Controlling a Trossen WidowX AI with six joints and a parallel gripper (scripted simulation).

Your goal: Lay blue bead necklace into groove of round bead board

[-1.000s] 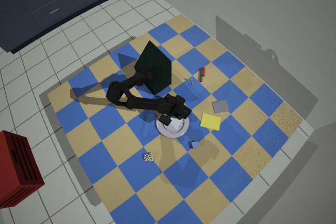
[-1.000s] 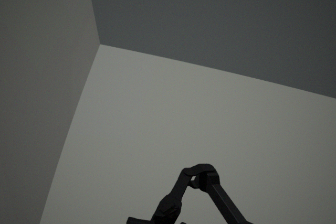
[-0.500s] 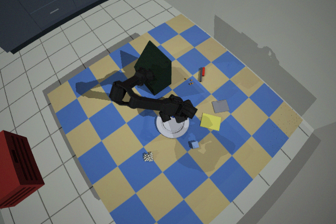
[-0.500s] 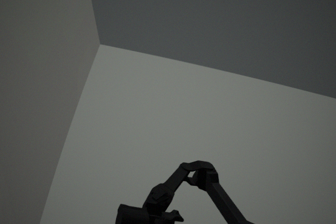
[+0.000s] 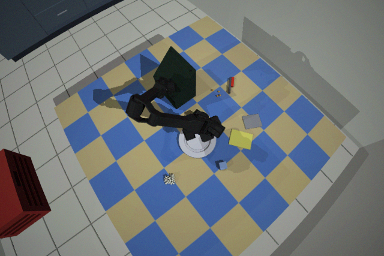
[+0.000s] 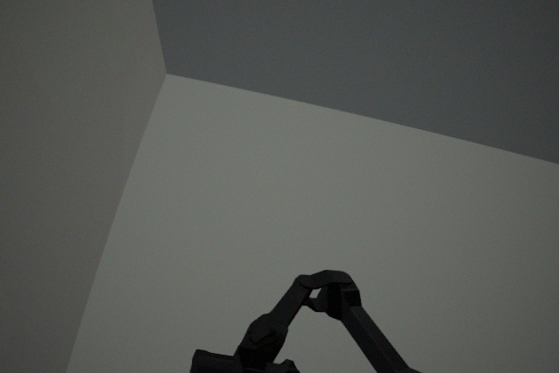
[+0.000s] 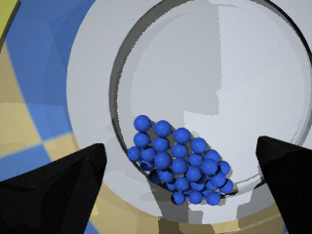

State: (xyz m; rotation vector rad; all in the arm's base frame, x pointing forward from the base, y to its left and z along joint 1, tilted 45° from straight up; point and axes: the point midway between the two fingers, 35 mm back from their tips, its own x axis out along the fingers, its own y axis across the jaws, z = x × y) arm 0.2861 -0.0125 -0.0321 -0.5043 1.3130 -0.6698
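My gripper tip is 3 cm to the left of the round white bead board, 3 cm above it and 1 cm short of it. Round my gripper tip: small blue cube (20 cm ahead, 3 cm below); grey square (29 cm to the left, 9 cm ahead, 4 cm below); yellow pad (17 cm to the left, 13 cm ahead, 4 cm below).
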